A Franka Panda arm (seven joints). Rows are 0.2 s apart.
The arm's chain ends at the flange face. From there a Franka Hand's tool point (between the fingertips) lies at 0.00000 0.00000 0.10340 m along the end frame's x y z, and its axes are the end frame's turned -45 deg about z.
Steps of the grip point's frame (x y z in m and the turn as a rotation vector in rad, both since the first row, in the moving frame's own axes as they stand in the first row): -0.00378 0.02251 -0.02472 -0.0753 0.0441 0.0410; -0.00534 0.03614 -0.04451 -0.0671 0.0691 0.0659; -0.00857 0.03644 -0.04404 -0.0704 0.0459 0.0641; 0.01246 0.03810 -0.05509 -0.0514 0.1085 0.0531
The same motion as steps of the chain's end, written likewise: 0.00457 0.01613 -0.02433 -0.0221 0.0844 0.0410; 0.01184 0.02915 -0.04403 0.0014 0.0963 0.0659; 0.01128 0.02977 -0.04368 -0.0173 0.0822 0.0641; 0.02398 0.02198 -0.05435 0.0404 0.1131 0.0531
